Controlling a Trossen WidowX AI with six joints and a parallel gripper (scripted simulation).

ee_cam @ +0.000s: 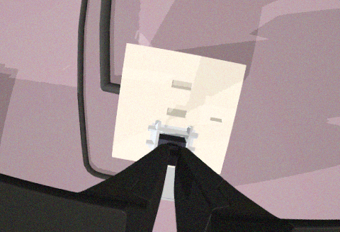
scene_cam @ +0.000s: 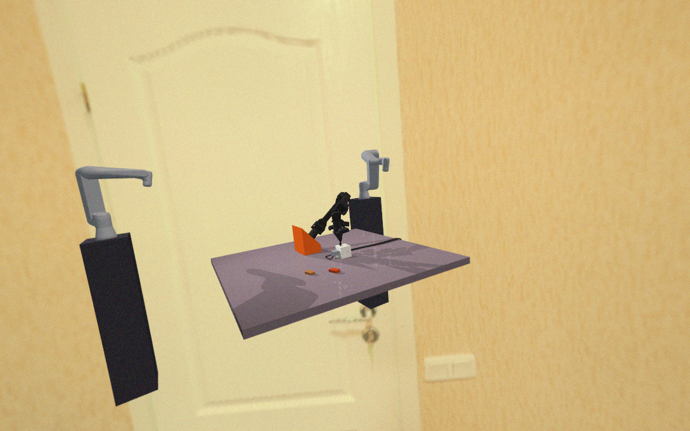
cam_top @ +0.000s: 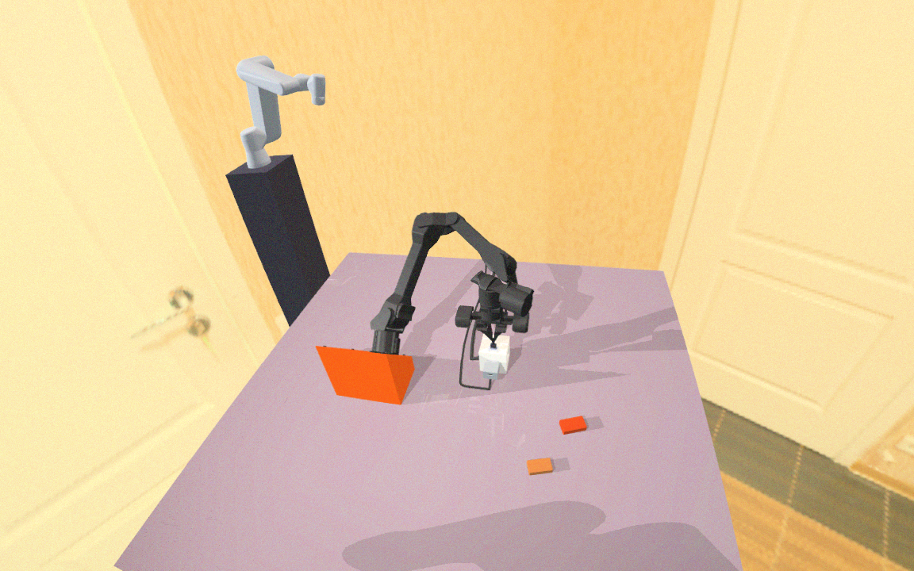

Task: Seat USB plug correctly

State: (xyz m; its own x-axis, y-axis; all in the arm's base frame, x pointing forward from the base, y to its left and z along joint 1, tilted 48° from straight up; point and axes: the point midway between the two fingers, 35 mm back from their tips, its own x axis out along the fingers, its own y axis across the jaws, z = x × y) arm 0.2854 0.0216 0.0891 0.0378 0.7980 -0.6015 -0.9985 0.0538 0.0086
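My gripper tip is now 20 mm above the black USB plug.
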